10 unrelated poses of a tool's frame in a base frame.
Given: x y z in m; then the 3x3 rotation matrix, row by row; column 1 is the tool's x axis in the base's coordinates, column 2 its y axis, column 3 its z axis. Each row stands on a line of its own.
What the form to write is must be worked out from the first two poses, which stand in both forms.
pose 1, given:
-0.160 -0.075 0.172
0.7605 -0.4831 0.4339
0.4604 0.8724 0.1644
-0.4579 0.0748 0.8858
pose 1, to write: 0.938 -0.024 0.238 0.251 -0.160 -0.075 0.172
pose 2, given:
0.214 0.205 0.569
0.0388 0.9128 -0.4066
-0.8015 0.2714 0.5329
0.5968 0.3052 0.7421
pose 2, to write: 0.716 -0.079 -0.350 -0.598 0.214 0.205 0.569
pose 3, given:
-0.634 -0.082 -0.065
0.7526 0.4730 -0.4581
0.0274 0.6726 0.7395
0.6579 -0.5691 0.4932
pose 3, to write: 0.854 -0.383 -0.327 -0.130 -0.634 -0.082 -0.065
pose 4, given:
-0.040 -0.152 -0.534
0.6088 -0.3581 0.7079
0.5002 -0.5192 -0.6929
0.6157 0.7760 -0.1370
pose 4, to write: 0.488 0.753 0.047 0.440 -0.040 -0.152 -0.534
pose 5, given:
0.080 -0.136 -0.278
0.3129 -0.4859 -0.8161
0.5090 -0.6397 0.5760
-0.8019 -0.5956 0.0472
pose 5, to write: 0.424 -0.690 -0.008 0.586 0.080 -0.136 -0.278
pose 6, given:
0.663 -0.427 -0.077
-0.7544 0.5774 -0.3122
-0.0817 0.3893 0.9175
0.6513 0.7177 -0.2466
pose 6, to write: 0.312 -0.160 -0.773 -0.529 0.663 -0.427 -0.077
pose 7, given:
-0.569 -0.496 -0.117
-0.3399 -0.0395 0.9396
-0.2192 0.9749 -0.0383
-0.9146 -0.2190 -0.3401
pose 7, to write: 0.569 -0.079 0.815 -0.079 -0.569 -0.496 -0.117
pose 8, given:
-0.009 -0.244 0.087
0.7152 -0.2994 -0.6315
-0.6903 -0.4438 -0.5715
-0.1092 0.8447 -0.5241
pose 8, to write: 0.432 0.819 -0.302 -0.226 -0.009 -0.244 0.087
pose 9, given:
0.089 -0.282 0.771
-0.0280 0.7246 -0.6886
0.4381 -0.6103 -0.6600
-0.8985 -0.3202 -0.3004
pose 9, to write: 0.124 0.686 0.424 -0.578 0.089 -0.282 0.771
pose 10, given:
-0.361 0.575 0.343
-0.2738 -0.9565 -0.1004
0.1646 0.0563 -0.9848
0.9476 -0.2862 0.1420
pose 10, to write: 0.481 0.363 -0.545 0.583 -0.361 0.575 0.343
